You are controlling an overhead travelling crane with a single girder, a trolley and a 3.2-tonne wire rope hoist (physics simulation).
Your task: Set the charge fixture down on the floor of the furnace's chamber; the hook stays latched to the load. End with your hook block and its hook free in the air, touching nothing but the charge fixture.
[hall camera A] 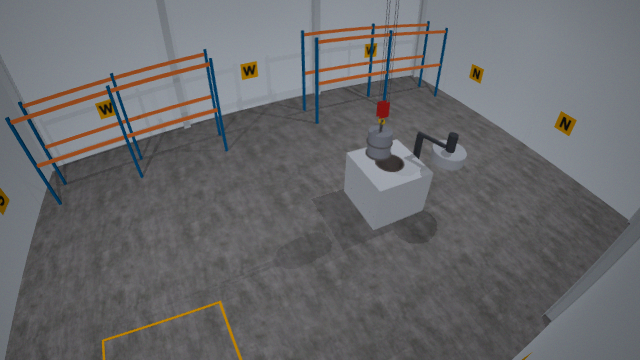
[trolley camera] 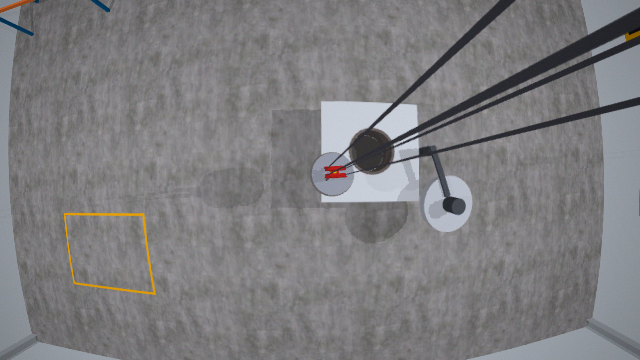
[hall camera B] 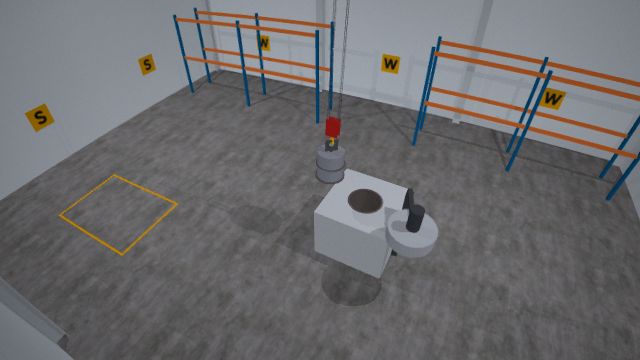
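Observation:
The charge fixture (hall camera A: 379, 144) (hall camera B: 330, 165) (trolley camera: 320, 183), a grey banded cylinder, hangs from my hook (hall camera A: 381, 121) (hall camera B: 332, 141) (trolley camera: 335, 172), which is latched to it under the red hook block (hall camera A: 383, 109) (hall camera B: 333, 127). The white furnace (hall camera A: 362, 182) (hall camera B: 350, 242) (trolley camera: 334, 117) has a round, dark chamber opening (hall camera A: 391, 164) (hall camera B: 365, 201) (trolley camera: 364, 147) in its top. In the trolley view the fixture is left of and below the opening and overlaps the furnace's left edge. In hall camera B it appears above and left of the opening. The chamber floor is hard to make out.
The round furnace lid (hall camera A: 449, 157) (hall camera B: 412, 242) (trolley camera: 446, 221) is swung aside on a dark arm (hall camera A: 433, 138) (trolley camera: 440, 172). Blue and orange racks (hall camera A: 316, 80) (hall camera B: 317, 77) stand along the W wall. A yellow outlined square (hall camera A: 162, 320) (hall camera B: 149, 229) (trolley camera: 104, 214) is on the floor.

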